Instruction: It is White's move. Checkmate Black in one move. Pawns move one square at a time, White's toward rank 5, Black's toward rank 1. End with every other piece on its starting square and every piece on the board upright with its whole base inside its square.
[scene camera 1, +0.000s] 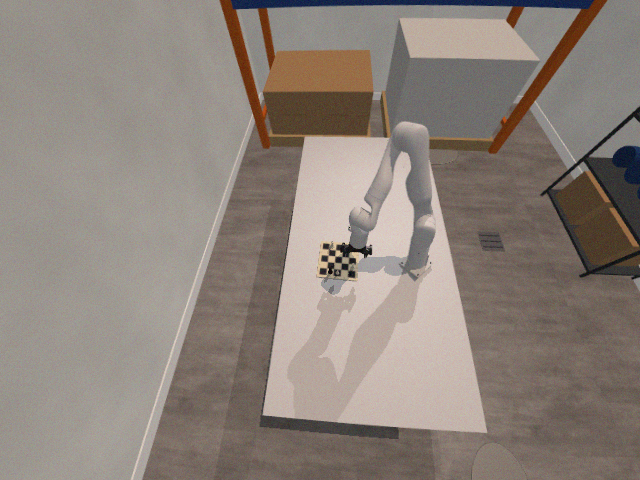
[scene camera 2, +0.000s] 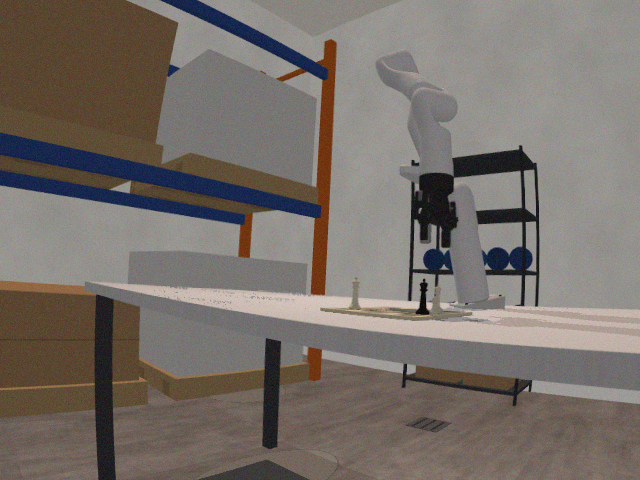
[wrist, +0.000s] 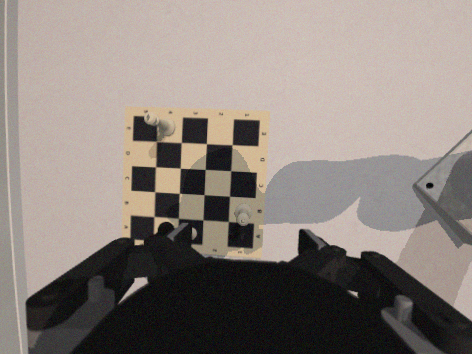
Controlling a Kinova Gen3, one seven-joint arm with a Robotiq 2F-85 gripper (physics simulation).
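Seen in the pictures: gripper, fingertip midpoint: (scene camera 1: 355, 255) (scene camera 2: 436, 245) (wrist: 244, 238); arm's base, origin of the base link: (scene camera 1: 416, 261) (scene camera 2: 473, 299).
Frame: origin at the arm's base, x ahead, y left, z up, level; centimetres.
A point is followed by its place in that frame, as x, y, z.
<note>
The chessboard (scene camera 1: 318, 260) @(52.4, -4.9, -1.5) (scene camera 2: 336, 310) @(50.7, -13.7, -1.7) (wrist: 128, 165) @(50.9, -8.8, -1.5) lies flat. A tall white piece, apparently the king (scene camera 1: 331, 245) @(44.5, -13.0, 0.8) (scene camera 2: 355, 294) @(44.4, -13.4, 1.3) (wrist: 167, 127) @(43.5, -13.2, -0.1), stands on E4. The black king (scene camera 1: 330, 270) @(46.3, 1.7, 0.7) (scene camera 2: 423, 298) @(46.8, 1.9, 1.3) (wrist: 165, 229) @(45.9, 1.3, -0.1) stands on A4. A white piece (scene camera 1: 337, 272) @(42.7, 3.1, 0.7) (wrist: 194, 233) @(42.0, 2.6, -1.0) stands beside it on A3, partly hidden by a finger in the wrist view. Another white piece (scene camera 1: 352, 267) @(34.5, 0.8, 0.3) (wrist: 242, 212) @(34.4, -0.1, 0.7) stands on B1. In scene camera 2 a white piece (scene camera 2: 437, 299) @(42.8, 3.3, 1.1) shows close by the black king; which one I cannot tell. My gripper (scene camera 1: 356, 252) @(34.0, -0.5, 11.9) (scene camera 2: 435, 241) @(34.0, -0.5, 11.9) (wrist: 244, 238) @(34.0, -0.5, 11.9) is open and empty, well above the board.
The arm's base (scene camera 1: 416, 268) @(1.4, 4.4, 1.4) (wrist: 452, 200) @(4.9, 2.2, -0.3) stands on the white table (scene camera 1: 372, 361) @(30.9, 46.0, -2.1) on the rank 1 side of the board. Large boxes (scene camera 1: 318, 93) (scene camera 1: 460, 93) stand beyond the table's far end. A dark shelf rack (scene camera 2: 521, 206) stands behind the arm.
</note>
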